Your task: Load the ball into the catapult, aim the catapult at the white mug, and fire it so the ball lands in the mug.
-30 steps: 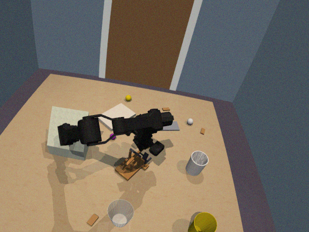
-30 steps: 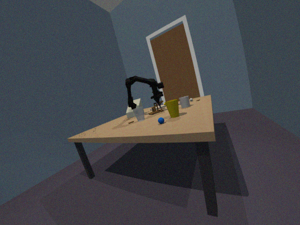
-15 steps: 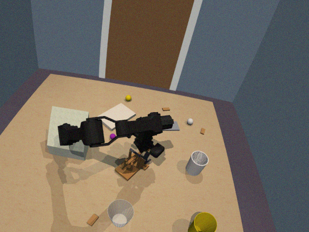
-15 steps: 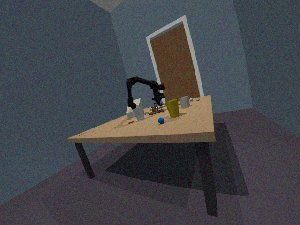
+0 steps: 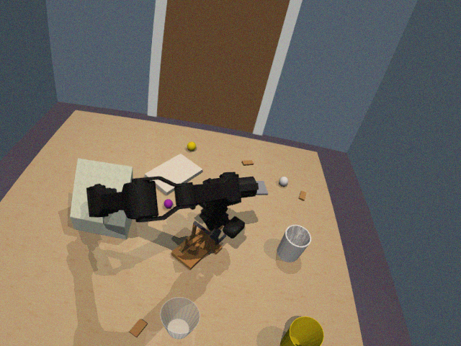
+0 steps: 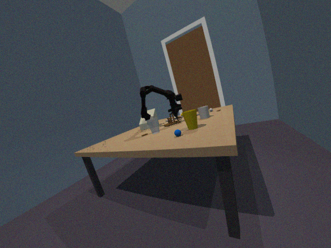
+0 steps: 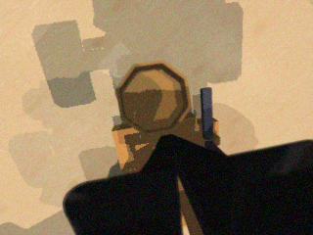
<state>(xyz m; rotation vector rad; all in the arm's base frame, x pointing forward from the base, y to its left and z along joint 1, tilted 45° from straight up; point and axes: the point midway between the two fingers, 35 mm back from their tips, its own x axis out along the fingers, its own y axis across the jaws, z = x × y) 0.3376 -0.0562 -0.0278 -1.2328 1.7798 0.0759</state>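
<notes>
My gripper tip is 10 mm past the wooden catapult and 30 mm to the left of it. Round my gripper tip: grey slab 160 mm ahead, 260 mm to the left, 40 mm below; white mug 270 mm ahead, 40 mm to the right, 20 mm below; purple ball 150 mm behind, 130 mm to the left, 30 mm below.
</notes>
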